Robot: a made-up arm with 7 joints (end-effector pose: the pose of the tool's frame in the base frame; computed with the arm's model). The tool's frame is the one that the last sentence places.
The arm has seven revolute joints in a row. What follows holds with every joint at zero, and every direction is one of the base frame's.
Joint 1 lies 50.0 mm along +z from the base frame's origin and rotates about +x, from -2.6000 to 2.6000 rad.
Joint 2 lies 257.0 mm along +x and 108.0 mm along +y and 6.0 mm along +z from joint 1 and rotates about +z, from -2.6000 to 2.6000 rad.
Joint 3 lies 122.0 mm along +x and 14.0 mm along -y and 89.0 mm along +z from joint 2 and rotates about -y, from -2.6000 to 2.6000 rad.
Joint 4 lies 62.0 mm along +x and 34.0 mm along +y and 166.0 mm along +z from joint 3 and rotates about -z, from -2.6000 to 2.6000 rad.
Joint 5 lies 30.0 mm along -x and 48.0 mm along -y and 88.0 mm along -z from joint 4 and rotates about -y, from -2.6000 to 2.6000 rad.
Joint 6 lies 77.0 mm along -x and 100.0 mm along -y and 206.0 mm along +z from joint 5 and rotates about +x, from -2.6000 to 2.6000 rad.
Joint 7 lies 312.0 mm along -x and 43.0 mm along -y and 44.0 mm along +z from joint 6 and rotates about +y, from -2.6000 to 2.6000 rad.
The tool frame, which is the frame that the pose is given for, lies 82.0 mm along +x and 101.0 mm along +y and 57.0 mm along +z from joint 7; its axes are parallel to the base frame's.
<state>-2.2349 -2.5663 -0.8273 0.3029 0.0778 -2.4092 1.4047</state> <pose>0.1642 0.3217 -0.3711 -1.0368 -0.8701 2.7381</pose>
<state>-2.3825 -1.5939 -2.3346 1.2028 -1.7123 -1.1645 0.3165</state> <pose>0.0705 0.0127 0.3339 1.5038 1.3265 -0.9230</pose>
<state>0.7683 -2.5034 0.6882 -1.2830 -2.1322 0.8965 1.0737</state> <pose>0.2838 -0.4808 0.1650 -1.6776 -1.4459 0.7331</pose>
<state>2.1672 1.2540 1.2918 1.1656 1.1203 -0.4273 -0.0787</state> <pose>-0.0581 -0.1540 0.4027 -2.2559 -0.3014 2.1301</pose>
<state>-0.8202 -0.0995 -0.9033 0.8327 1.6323 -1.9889 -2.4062</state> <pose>-0.0142 0.0624 -0.1251 1.6609 -0.4891 -1.9973</pose>
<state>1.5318 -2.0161 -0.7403 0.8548 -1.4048 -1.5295 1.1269</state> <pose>-0.0254 -0.4036 -0.1189 -1.2103 -1.1245 -1.6289</pose>
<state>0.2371 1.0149 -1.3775 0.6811 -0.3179 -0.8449 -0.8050</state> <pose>0.3531 0.5582 0.5471 -1.1296 0.4561 1.2748</pose>
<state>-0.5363 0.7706 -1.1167 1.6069 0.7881 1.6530 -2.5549</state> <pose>-0.1538 0.5331 -0.0824 0.0548 -2.8826 0.2536</pose>
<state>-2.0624 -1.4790 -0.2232 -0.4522 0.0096 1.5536 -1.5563</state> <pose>-0.1801 0.3713 -0.2762 -0.1442 -2.5662 0.3588</pose>
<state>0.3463 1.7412 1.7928 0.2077 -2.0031 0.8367 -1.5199</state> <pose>0.5810 -0.3058 0.4482 1.7001 -0.2766 0.6870</pose>
